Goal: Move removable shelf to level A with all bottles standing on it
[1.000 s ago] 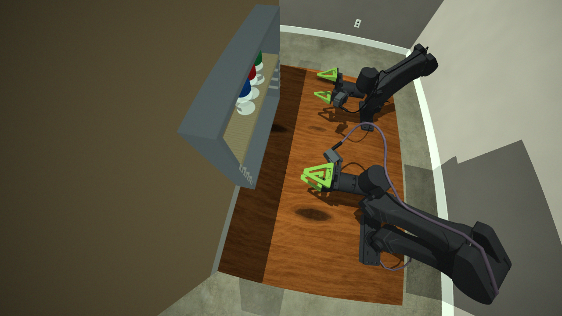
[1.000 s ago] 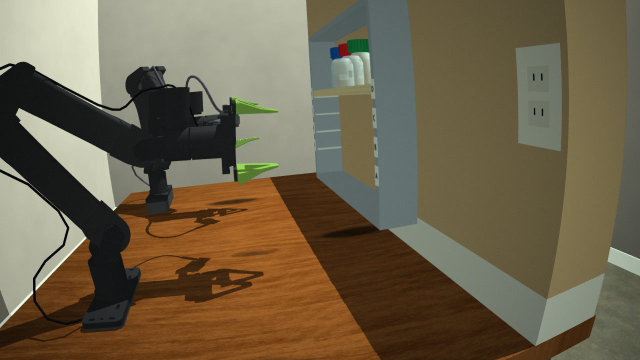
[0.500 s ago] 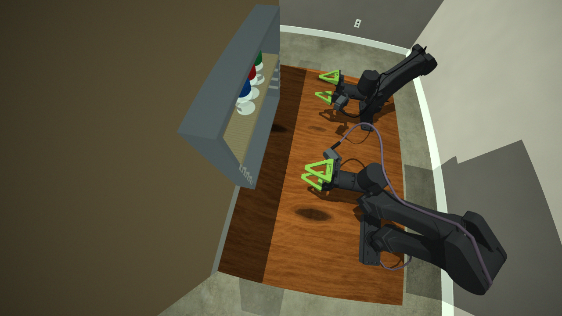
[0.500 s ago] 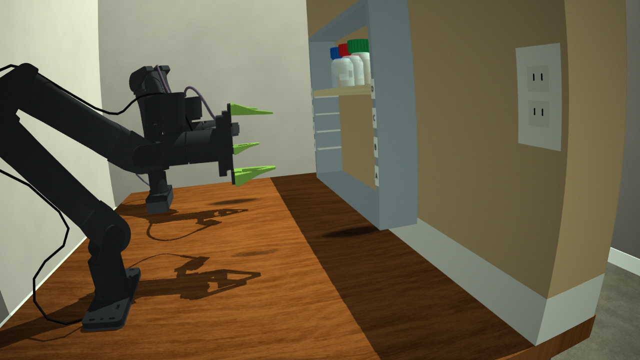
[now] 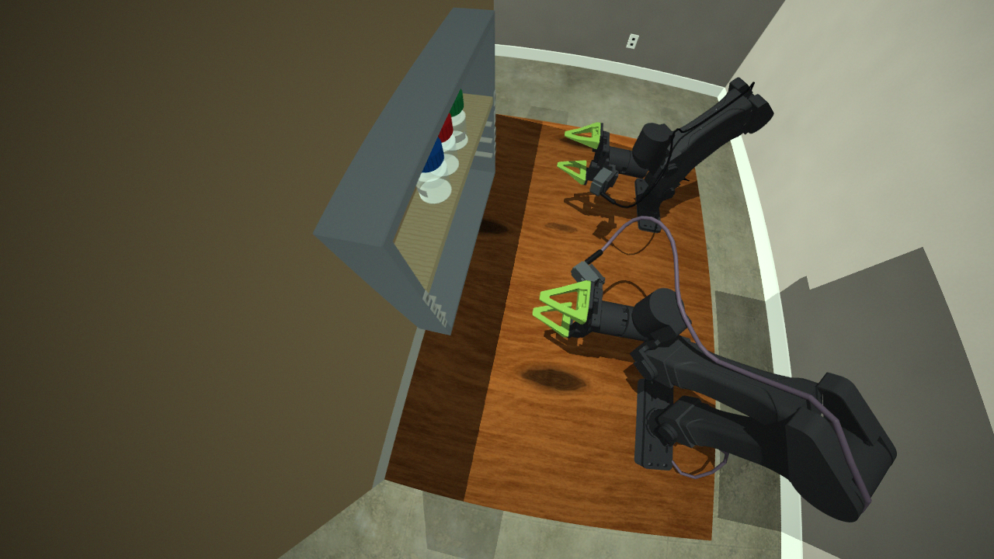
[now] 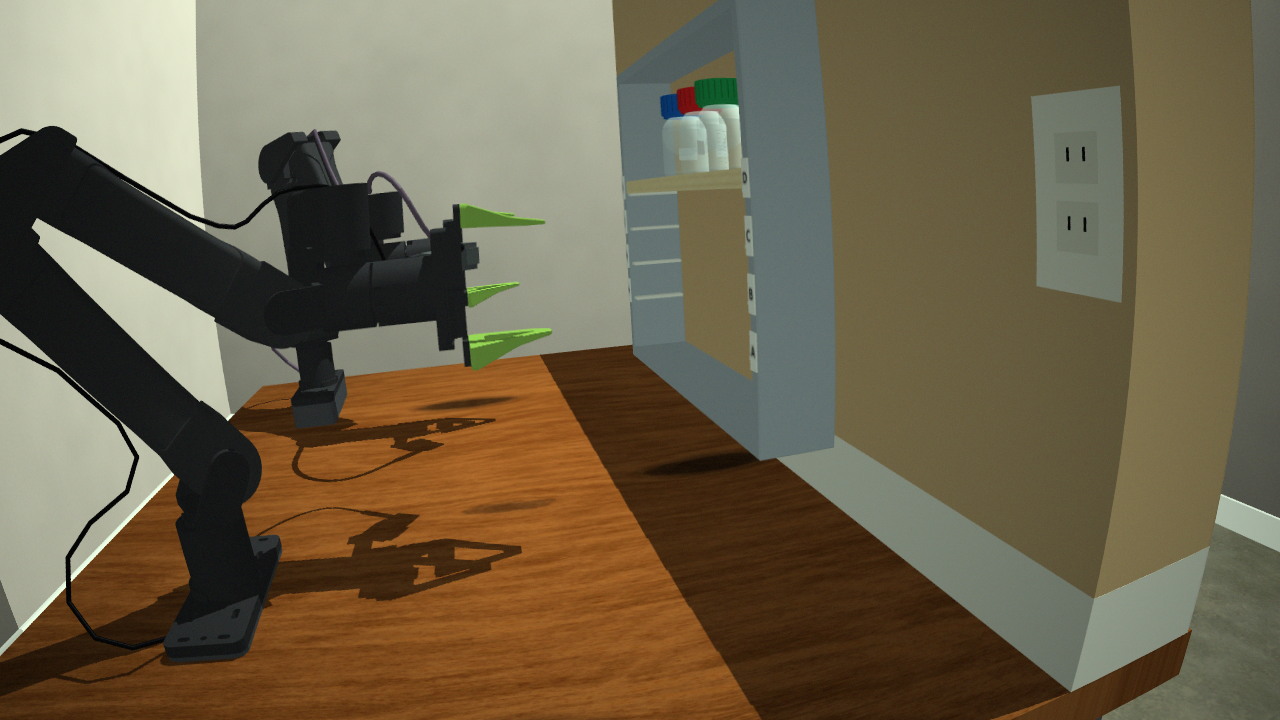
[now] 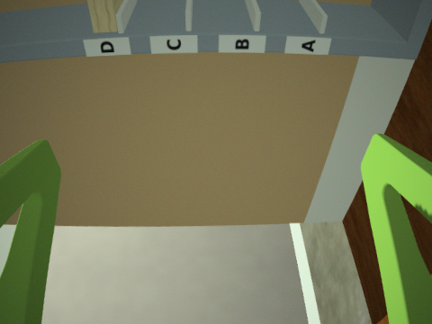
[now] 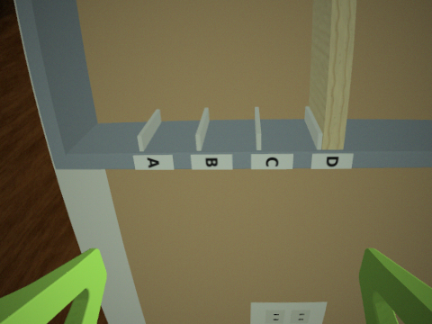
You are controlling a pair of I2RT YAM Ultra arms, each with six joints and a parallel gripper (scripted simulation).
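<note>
Right now my right hand is 220 mm short of the green-capped bottle, 120 mm to the right of it and 130 mm below it. The rest, counted from my right hand: red-capped bottle (230 mm ahead, 180 mm to the left, 130 mm above); then wooden shelf (220 mm ahead, 190 mm to the left, 80 mm above); then grey wall rack (220 mm ahead, 190 mm to the left, 40 mm above).
Right now my left hand is 21 cm short of the blue-capped bottle, 14 cm to the left of it and 13 cm below it. From my left hand the other things lie so: red-capped bottle: 21 cm ahead, 20 cm to the right, 13 cm above; then wooden shelf: 21 cm ahead, 20 cm to the right, 7 cm above; then grey wall rack: 21 cm ahead, 20 cm to the right, 4 cm above.
</note>
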